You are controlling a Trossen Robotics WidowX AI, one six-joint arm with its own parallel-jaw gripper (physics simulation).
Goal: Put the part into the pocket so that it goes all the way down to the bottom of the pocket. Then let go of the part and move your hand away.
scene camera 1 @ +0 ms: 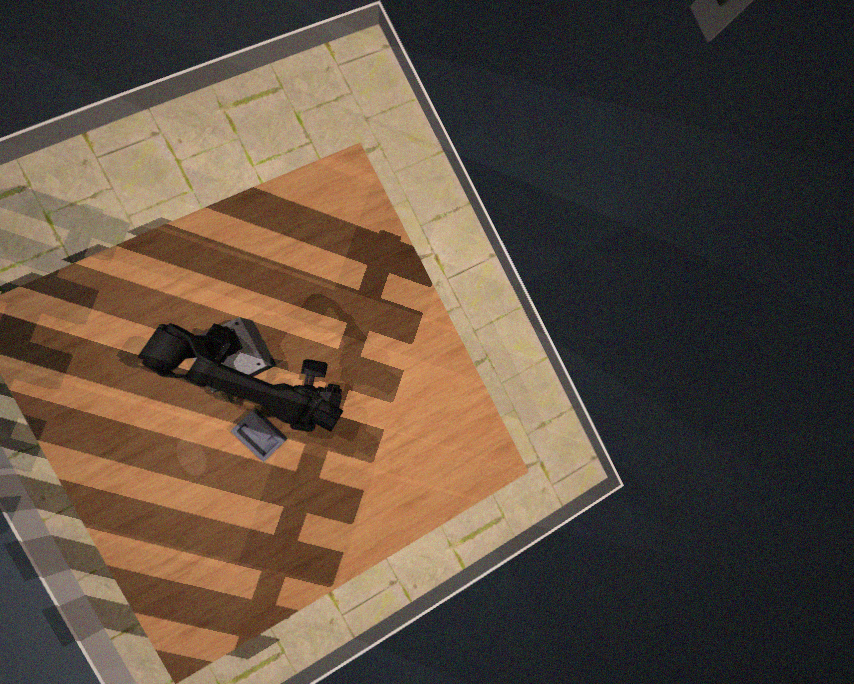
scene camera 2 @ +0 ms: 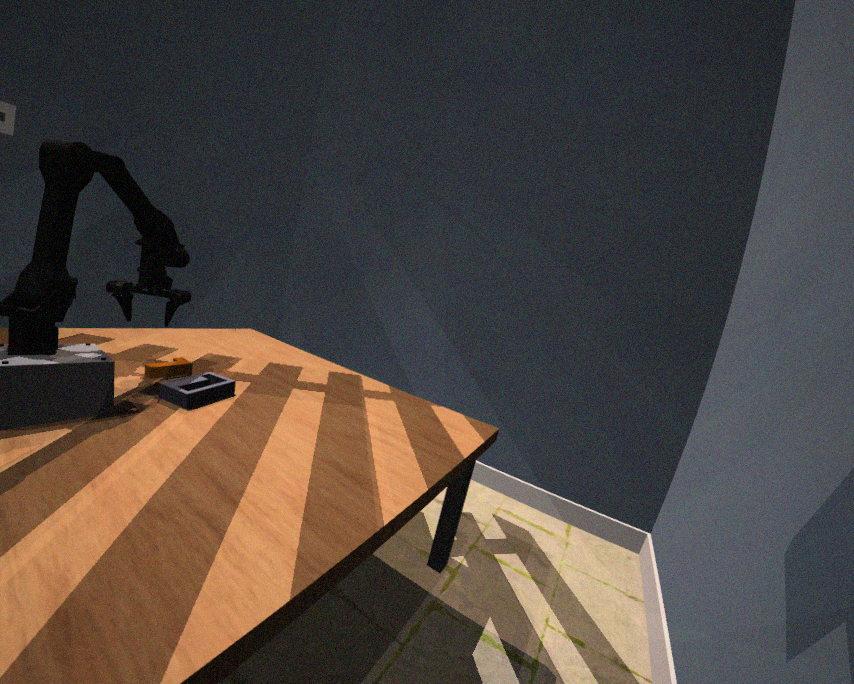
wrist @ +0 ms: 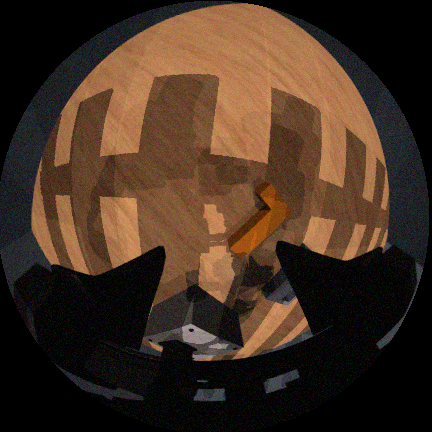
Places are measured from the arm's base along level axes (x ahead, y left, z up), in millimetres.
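Where they show: gripper, between the fingertips: (scene camera 2: 147, 323) (wrist: 221, 249); arm's base, origin of its link: (scene camera 1: 227, 342) (scene camera 2: 31, 351) (wrist: 176, 346).
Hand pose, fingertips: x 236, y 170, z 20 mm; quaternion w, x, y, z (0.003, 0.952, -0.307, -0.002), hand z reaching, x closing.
Observation:
Things, the pixels of their top centre, and the offset from my fingertips. Level surfaces: height alone.
- part, centre of its top: (wrist: 256, 223) (scene camera 2: 167, 362) 38 mm ahead, 48 mm right, 94 mm down
- dark grey-blue block, centre of its top: (wrist: 298, 282) (scene camera 2: 199, 381) (scene camera 1: 257, 436) 53 mm ahead, 234 mm right, 88 mm down
- wooden table, height of its surface: 124 mm down
The part (scene camera 2: 168, 367) (wrist: 260, 230) is an orange L-shaped piece lying flat on the table. In scene camera 1 the arm hides it. The pocket is in a dark grey-blue block (scene camera 1: 269, 453) (scene camera 2: 174, 396) that sits on the table near the part, nearer scene camera 2. The block is partly hidden behind a finger in the wrist view (wrist: 280, 292), and its recess looks empty in the scene views. My gripper (scene camera 2: 148, 322) (wrist: 221, 249) is wide open and empty, pointing down, well above the table and the part. In the wrist view the part lies ahead of the right-hand finger's tip.
The arm's grey base (scene camera 1: 249, 364) (scene camera 2: 57, 391) (wrist: 190, 317) stands on the wooden table (scene camera 1: 441, 427) (scene camera 2: 342, 456), close to the part and the pocket block. Striped shadows cross the table top. A table corner shows at the right in scene camera 2.

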